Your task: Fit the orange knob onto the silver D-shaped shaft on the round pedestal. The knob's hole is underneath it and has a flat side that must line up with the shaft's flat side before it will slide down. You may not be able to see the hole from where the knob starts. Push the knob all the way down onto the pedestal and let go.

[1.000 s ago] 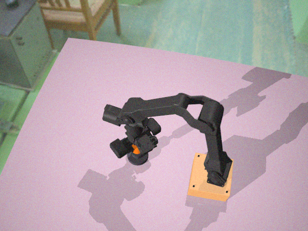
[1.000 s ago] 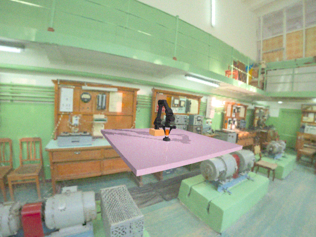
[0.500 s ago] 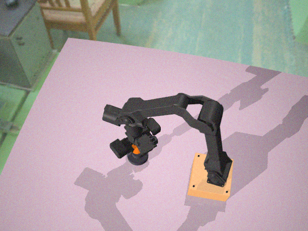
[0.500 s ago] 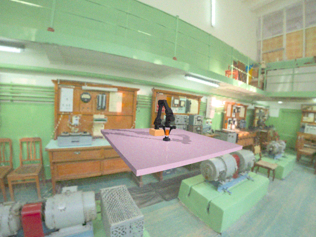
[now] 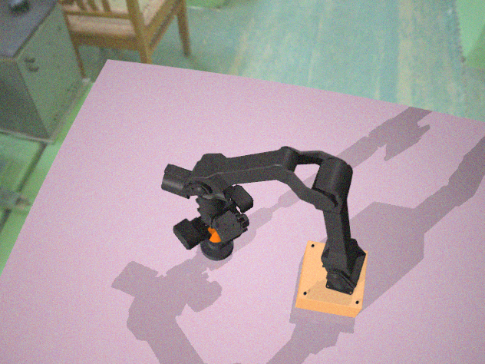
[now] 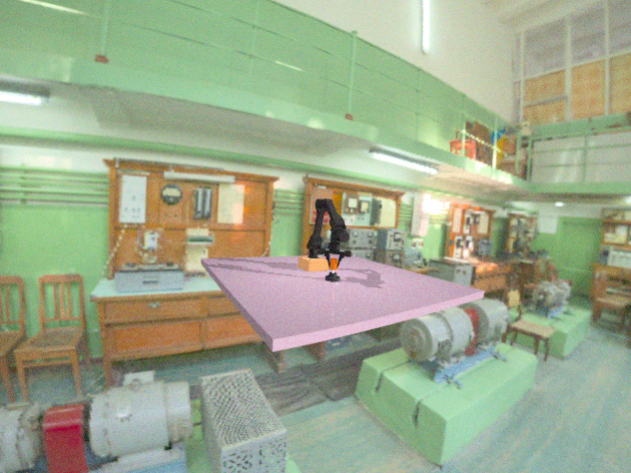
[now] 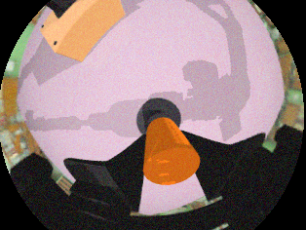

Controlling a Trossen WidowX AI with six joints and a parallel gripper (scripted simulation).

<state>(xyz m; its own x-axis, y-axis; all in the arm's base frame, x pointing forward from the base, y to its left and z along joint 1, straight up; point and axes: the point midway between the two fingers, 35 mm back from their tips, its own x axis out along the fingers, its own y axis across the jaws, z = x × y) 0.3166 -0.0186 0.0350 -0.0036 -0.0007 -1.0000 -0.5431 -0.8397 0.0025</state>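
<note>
The orange knob is 30 mm above my gripper tip. Also, from my gripper tip: dark round pedestal (40 mm below).
</note>
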